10 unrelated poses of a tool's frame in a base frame.
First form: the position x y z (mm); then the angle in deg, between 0 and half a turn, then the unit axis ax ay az.
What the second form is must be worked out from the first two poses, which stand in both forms.
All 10 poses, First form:
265 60 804 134.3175 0.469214 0.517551 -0.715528
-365 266 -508 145.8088 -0.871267 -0.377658 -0.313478
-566 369 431 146.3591 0.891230 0.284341 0.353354
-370 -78 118 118.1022 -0.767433 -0.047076 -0.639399
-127 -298 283 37.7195 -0.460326 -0.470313 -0.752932
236 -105 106 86.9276 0.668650 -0.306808 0.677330
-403 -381 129 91.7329 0.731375 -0.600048 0.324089
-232 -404 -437 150.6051 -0.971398 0.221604 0.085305
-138 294 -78 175.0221 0.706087 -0.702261 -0.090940
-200 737 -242 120.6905 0.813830 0.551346 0.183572
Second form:
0.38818 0.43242 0.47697 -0.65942 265 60 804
0.29397 -0.83277 -0.36097 -0.29963 -365 266 -508
0.28937 0.85310 0.27218 0.33824 -566 369 431
0.51427 -0.65817 -0.04037 -0.54837 -370 -78 118
0.94631 -0.14880 -0.15203 -0.24339 -127 -298 283
0.72581 0.45996 -0.21105 0.46593 236 -105 106
0.69633 0.52492 -0.43067 0.23260 -403 -381 129
0.25371 -0.93961 0.21435 0.08251 -232 -404 -437
0.04343 0.70542 -0.70160 -0.09085 -138 294 -78
0.49477 0.70724 0.47913 0.15953 -200 737 -242

